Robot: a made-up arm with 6 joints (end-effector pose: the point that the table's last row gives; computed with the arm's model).
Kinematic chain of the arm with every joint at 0, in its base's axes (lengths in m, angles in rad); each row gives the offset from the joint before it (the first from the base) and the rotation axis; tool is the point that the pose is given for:
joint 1: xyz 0 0 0.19 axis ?
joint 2: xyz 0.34 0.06 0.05 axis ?
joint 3: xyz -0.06 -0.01 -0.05 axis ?
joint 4: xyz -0.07 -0.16 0 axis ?
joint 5: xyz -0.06 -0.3 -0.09 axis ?
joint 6: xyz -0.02 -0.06 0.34 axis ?
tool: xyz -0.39 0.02 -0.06
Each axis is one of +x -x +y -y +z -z.
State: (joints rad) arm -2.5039 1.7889 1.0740 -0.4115 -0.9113 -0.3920
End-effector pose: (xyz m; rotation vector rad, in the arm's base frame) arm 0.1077 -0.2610 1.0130 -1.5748 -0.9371 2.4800
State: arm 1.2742 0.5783 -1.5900 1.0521 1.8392 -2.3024
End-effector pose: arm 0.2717 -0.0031 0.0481 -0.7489 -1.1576 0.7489
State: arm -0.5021 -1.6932 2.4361 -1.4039 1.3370 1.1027
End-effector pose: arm 0.4909 -0.1116 0.4353 -1.7762 -2.3354 0.9240
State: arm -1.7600 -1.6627 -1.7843 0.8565 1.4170 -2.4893
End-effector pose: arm 0.1879 0.0344 0.3840 -0.1627 1.5205 1.1816
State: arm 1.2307 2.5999 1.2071 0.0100 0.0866 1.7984
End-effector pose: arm 0.3659 0.1532 0.3034 -0.5276 0.4505 1.8551
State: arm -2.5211 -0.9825 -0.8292 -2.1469 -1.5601 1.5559
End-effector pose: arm 0.2429 0.3854 -0.3698 -1.4461 2.7513 0.4354
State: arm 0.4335 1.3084 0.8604 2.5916 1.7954 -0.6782
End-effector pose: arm 0.0635 -0.2357 0.4326 2.4725 0.5804 -1.0849
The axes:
joint 1: +x
joint 2: -y
joint 3: -x
joint 4: +z
joint 5: -x
joint 6: -z

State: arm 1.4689 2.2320 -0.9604 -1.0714 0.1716 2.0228
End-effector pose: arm 0.5082 -0.1306 0.0003 -2.3600 -1.1059 0.6631
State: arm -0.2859 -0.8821 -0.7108 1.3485 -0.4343 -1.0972
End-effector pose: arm 0.3584 -0.5760 -0.3408 1.5019 -0.1744 1.6675
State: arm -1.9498 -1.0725 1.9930 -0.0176 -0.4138 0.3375
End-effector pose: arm 0.3356 0.4946 -0.4725 2.6013 -0.9806 0.1724
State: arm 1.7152 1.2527 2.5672 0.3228 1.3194 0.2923
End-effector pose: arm -0.0176 0.3702 0.5102 -1.9347 1.0016 -0.3308
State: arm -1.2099 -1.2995 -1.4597 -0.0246 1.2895 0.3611
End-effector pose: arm -0.0185 0.5533 0.2521 -1.0911 0.9151 -1.1778
